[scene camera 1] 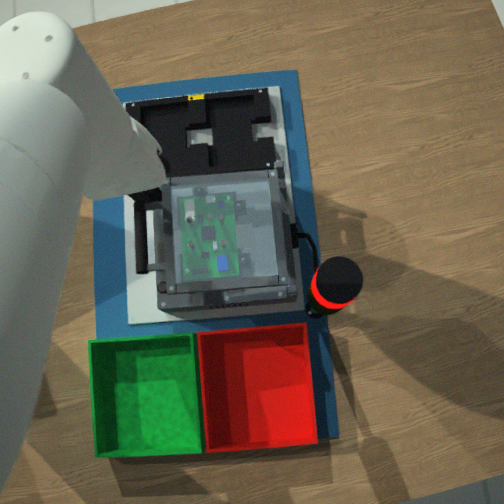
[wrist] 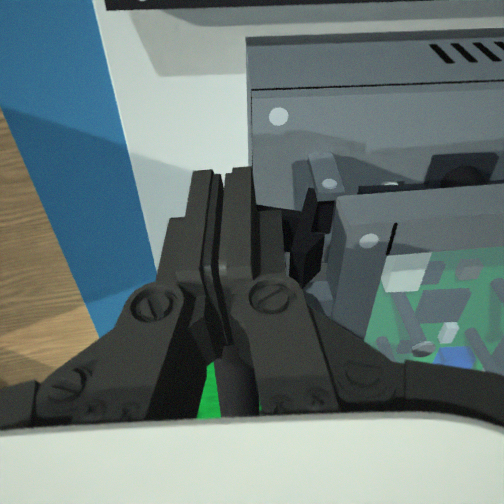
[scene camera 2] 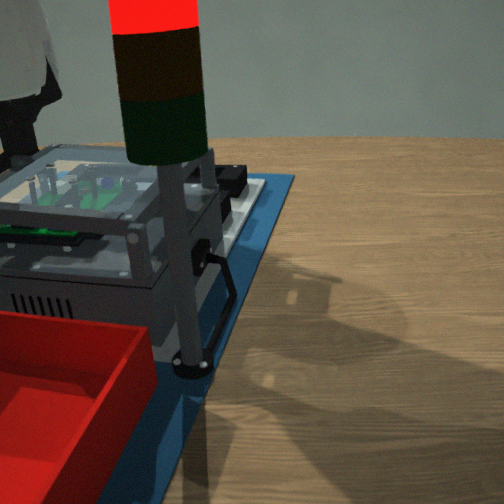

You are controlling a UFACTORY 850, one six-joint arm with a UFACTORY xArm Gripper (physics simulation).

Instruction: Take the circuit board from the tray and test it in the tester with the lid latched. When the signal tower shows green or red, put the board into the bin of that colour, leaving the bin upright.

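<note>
The green circuit board (scene camera 1: 209, 237) lies inside the grey tester (scene camera 1: 225, 242) under its closed clear lid; it also shows in the wrist view (wrist: 440, 305) and in scene camera 2 (scene camera 2: 75, 197). The signal tower (scene camera 1: 336, 286) shows red at its top band (scene camera 2: 154, 15). My gripper (wrist: 220, 180) is shut and empty, just left of the tester beside the black lid handle (scene camera 1: 141, 235). The arm hides the gripper in scene camera 1. The black tray (scene camera 1: 202, 131) behind the tester holds no board. The green bin (scene camera 1: 146, 395) and red bin (scene camera 1: 257, 386) stand upright in front.
Everything stands on a blue mat (scene camera 1: 305, 200) on a wooden table. A black cable (scene camera 2: 225, 295) runs from the tester to the tower base. My white arm (scene camera 1: 45, 200) covers the left side of scene camera 1.
</note>
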